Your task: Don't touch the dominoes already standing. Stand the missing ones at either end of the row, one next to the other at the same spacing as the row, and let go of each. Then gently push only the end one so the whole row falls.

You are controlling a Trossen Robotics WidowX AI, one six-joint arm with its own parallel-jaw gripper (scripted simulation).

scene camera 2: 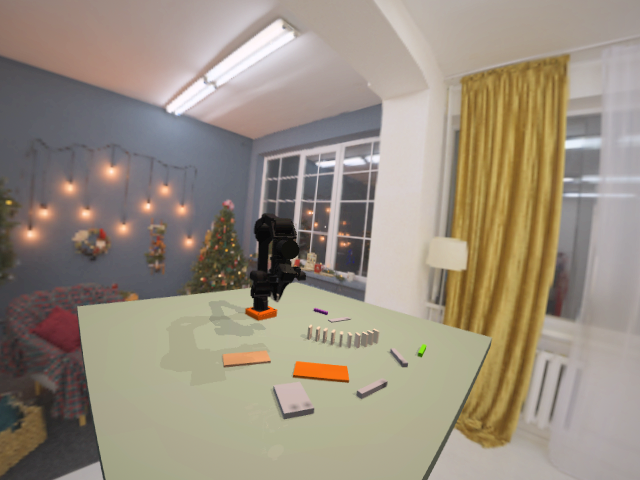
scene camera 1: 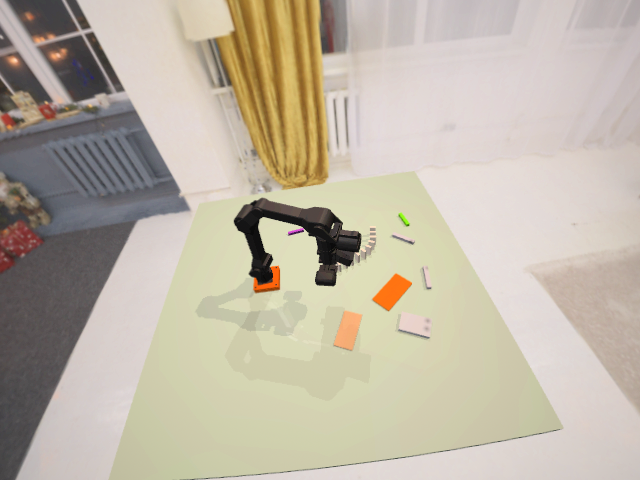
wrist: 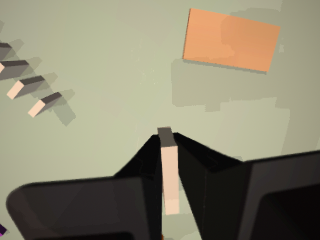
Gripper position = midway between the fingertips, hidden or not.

Observation:
In view: the gripper (scene camera 2: 276,300), a peach plate (scene camera 1: 348,330) and an orange plate (scene camera 2: 303,370).
The peach plate also shows in the wrist view (wrist: 222,39). The gripper is seen too in scene camera 1 (scene camera 1: 331,275) and in the wrist view (wrist: 165,140). The wrist view does not show the orange plate: it is out of frame.

